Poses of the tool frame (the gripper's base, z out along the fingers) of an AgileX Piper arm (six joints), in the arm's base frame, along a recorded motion.
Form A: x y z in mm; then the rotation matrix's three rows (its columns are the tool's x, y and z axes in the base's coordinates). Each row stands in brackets.
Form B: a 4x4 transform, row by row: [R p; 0 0 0 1], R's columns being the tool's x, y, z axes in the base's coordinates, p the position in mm. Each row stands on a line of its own. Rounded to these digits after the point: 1 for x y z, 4 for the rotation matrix.
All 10 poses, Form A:
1: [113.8 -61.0 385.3], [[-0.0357 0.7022 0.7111], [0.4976 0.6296 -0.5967], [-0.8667 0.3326 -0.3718]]
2: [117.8 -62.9 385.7], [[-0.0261 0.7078 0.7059], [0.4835 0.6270 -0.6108], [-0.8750 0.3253 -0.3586]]
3: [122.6 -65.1 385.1], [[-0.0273 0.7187 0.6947], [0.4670 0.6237 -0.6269], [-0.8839 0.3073 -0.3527]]
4: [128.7 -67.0 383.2], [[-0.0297 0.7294 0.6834], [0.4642 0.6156 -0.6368], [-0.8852 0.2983 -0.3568]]
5: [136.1 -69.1 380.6], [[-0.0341 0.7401 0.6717], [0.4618 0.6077 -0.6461], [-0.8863 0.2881 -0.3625]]
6: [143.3 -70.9 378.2], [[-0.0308 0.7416 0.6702], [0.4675 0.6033 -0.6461], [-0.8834 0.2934 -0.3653]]
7: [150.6 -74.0 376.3], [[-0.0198 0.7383 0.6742], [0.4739 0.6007 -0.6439], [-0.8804 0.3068 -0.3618]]
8: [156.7 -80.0 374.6], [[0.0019 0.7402 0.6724], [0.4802 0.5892 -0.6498], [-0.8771 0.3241 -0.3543]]
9: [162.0 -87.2 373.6], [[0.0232 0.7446 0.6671], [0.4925 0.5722 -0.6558], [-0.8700 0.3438 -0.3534]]
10: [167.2 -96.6 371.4], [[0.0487 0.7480 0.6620], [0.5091 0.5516 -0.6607], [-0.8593 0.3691 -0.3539]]
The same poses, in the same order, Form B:
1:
-0.0357 0.7022 0.7111 113.8
0.4976 0.6296 -0.5967 -61.0
-0.8667 0.3326 -0.3718 385.3
0 0 0 1

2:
-0.0261 0.7078 0.7059 117.8
0.4835 0.6270 -0.6108 -62.9
-0.8750 0.3253 -0.3586 385.7
0 0 0 1

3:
-0.0273 0.7187 0.6947 122.6
0.4670 0.6237 -0.6269 -65.1
-0.8839 0.3073 -0.3527 385.1
0 0 0 1

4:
-0.0297 0.7294 0.6834 128.7
0.4642 0.6156 -0.6368 -67.0
-0.8852 0.2983 -0.3568 383.2
0 0 0 1

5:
-0.0341 0.7401 0.6717 136.1
0.4618 0.6077 -0.6461 -69.1
-0.8863 0.2881 -0.3625 380.6
0 0 0 1

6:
-0.0308 0.7416 0.6702 143.3
0.4675 0.6033 -0.6461 -70.9
-0.8834 0.2934 -0.3653 378.2
0 0 0 1

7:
-0.0198 0.7383 0.6742 150.6
0.4739 0.6007 -0.6439 -74.0
-0.8804 0.3068 -0.3618 376.3
0 0 0 1

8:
0.0019 0.7402 0.6724 156.7
0.4802 0.5892 -0.6498 -80.0
-0.8771 0.3241 -0.3543 374.6
0 0 0 1

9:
0.0232 0.7446 0.6671 162.0
0.4925 0.5722 -0.6558 -87.2
-0.8700 0.3438 -0.3534 373.6
0 0 0 1

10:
0.0487 0.7480 0.6620 167.2
0.5091 0.5516 -0.6607 -96.6
-0.8593 0.3691 -0.3539 371.4
0 0 0 1

